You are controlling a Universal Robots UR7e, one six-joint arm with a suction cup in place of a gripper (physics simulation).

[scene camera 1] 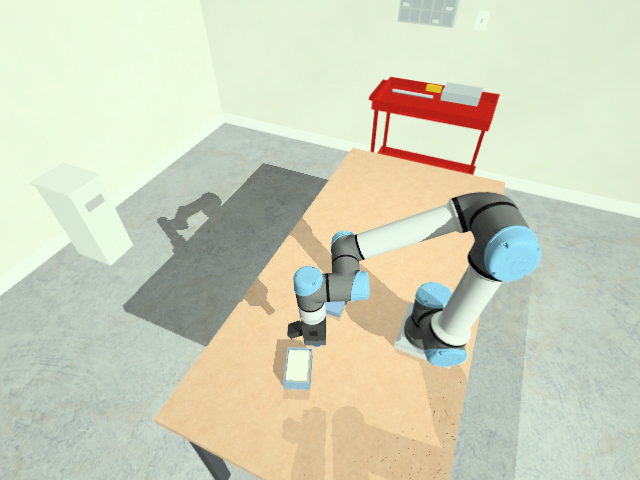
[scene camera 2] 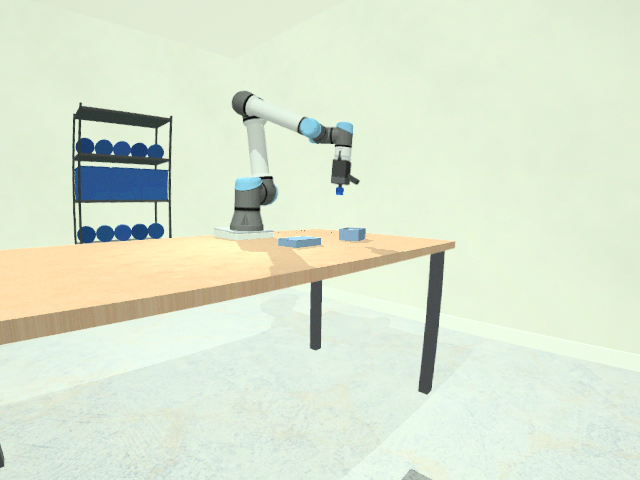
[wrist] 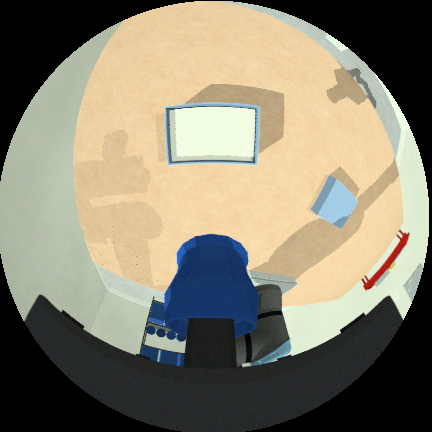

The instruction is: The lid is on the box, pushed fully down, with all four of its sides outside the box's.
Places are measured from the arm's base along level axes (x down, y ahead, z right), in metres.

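Where they show: hand at its tool point: (scene camera 2: 339,194) (wrist: 211,263); arm's base at its link origin: (scene camera 2: 246,229) (wrist: 258,295).
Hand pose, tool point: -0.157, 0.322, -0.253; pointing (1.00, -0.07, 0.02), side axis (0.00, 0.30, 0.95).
Observation:
Things, the pixels of their top centre, and the offset from my tool point, as dx, dy, dz. "spot": a spot on its surface instead. Level surfaces: height alone.
- blue box at its top centre: (wrist: 211,132) (scene camera 1: 298,364) (scene camera 2: 352,228) +0.145, +0.061, -0.021
- pale block at a spot on its surface: (wrist: 215,132) (scene camera 1: 298,364) spot: +0.153, +0.062, -0.016
- blue lid at its top centre: (wrist: 340,207) (scene camera 2: 300,237) (scene camera 1: 333,297) +0.166, +0.038, +0.299
- table at its surface level: dx +0.193
The blue box (scene camera 1: 297,384) (scene camera 2: 351,235) (wrist: 212,163) stands open on the table, upright, with a pale block (scene camera 1: 298,364) (wrist: 215,132) filling most of its inside. The blue lid (scene camera 1: 335,308) (scene camera 2: 299,241) (wrist: 336,204) lies flat on the table, apart from the box, its smooth top up. It is turned at an angle to the box in the wrist view and is partly hidden behind the arm in scene camera 1. My gripper, a blue suction cup (scene camera 1: 316,345) (scene camera 2: 339,191) (wrist: 212,245), hangs well above the table near the box, with nothing on it.
The arm's base plate (scene camera 1: 403,345) (scene camera 2: 242,234) sits on the table (scene camera 1: 232,403) (scene camera 2: 129,268) near its long edge. A red cart (scene camera 1: 429,114) stands beyond the far end. A shelf rack (scene camera 2: 124,116) stands behind the arm, and a white pedestal (scene camera 1: 95,227) stands on the floor.

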